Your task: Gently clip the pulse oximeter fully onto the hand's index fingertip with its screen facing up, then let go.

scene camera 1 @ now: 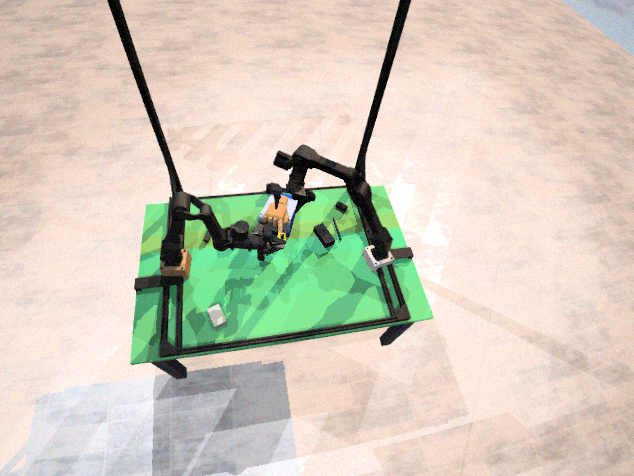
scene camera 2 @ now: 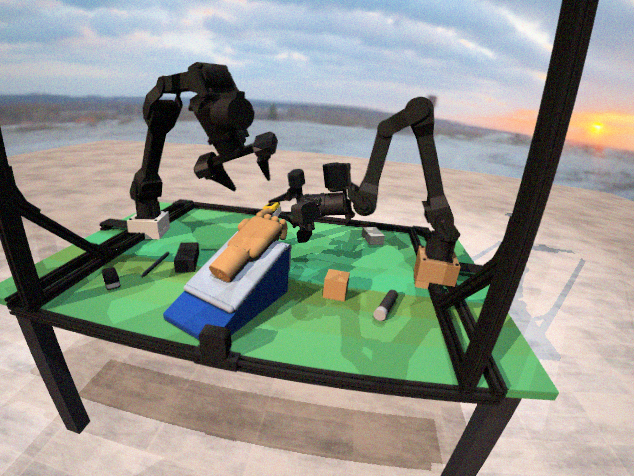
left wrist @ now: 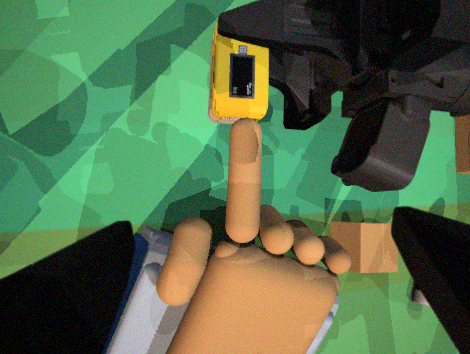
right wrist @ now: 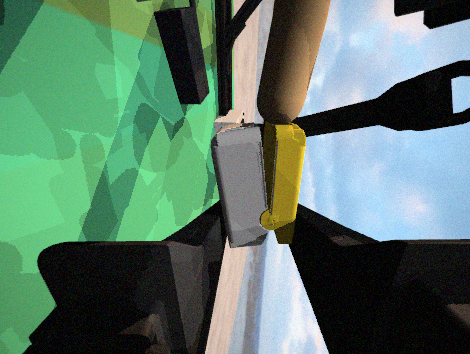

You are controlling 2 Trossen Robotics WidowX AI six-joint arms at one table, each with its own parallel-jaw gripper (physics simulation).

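Seen in the pictures: left gripper, fingertip midpoint: (scene camera 1: 285, 210) (scene camera 2: 252, 185) (left wrist: 263, 227); right gripper, fingertip midpoint: (scene camera 1: 285, 244) (scene camera 2: 270, 207) (left wrist: 214, 38) (right wrist: 254, 205); left arm's base at its link origin: (scene camera 1: 379, 253) (scene camera 2: 148, 215); right arm's base at its link origin: (scene camera 1: 173, 259) (scene camera 2: 438, 255).
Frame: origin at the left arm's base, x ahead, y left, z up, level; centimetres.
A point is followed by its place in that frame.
The yellow-and-grey pulse oximeter (scene camera 1: 282, 236) {x 40.0, y -16.3, z 10.3 cm} (scene camera 2: 272, 207) {x 40.7, y -18.5, z 10.2 cm} (left wrist: 242, 107) {x 39.7, y -18.1, z 10.1 cm} (right wrist: 287, 175) {x 41.6, y -17.1, z 9.9 cm} has its dark screen facing up in the left wrist view. My right gripper (scene camera 2: 279, 208) {x 39.8, y -13.3, z 8.4 cm} (right wrist: 254, 205) {x 39.8, y -13.3, z 8.4 cm} is shut on its rear end. The oximeter's mouth is at the tip of the extended index finger (left wrist: 244, 175) (right wrist: 290, 65), in line with it; the nail and most of the finger show outside. The tan hand (scene camera 1: 278, 209) {x 36.6, y -30.9, z 8.8 cm} (scene camera 2: 253, 235) {x 37.5, y -32.8, z 8.4 cm} (left wrist: 255, 300) {x 37.7, y -28.2, z 10.0 cm} lies palm down on a sloped support. My left gripper (scene camera 2: 251, 184) {x 36.1, y -23.4, z 16.9 cm} (left wrist: 263, 227) {x 36.1, y -23.4, z 16.9 cm} is open and empty above the hand.
The blue wedge (scene camera 2: 273, 281) {x 42.0, y -36.8, z -0.3 cm} carries a white pad (scene camera 2: 204, 286) {x 28.4, y -40.8, z 0.3 cm} under the hand. An orange cube (scene camera 2: 335, 285) {x 55.8, y -34.8, z -2.1 cm} (left wrist: 365, 247) {x 54.6, y -31.8, z -0.9 cm} and dark cylinder (scene camera 2: 390, 302) {x 67.6, y -39.1, z -3.6 cm} lie right of it in scene camera 2. A black box (scene camera 1: 324, 235) {x 18.7, y -18.2, z -2.4 cm} (scene camera 2: 186, 257) {x 19.3, y -23.0, z -2.5 cm} and pen (scene camera 2: 155, 263) {x 10.4, y -22.1, z -5.1 cm} lie left; a grey block (scene camera 1: 216, 315) {x 73.6, y 1.8, z -2.9 cm} (scene camera 2: 373, 235) {x 72.7, y -1.9, z -2.9 cm} lies apart.
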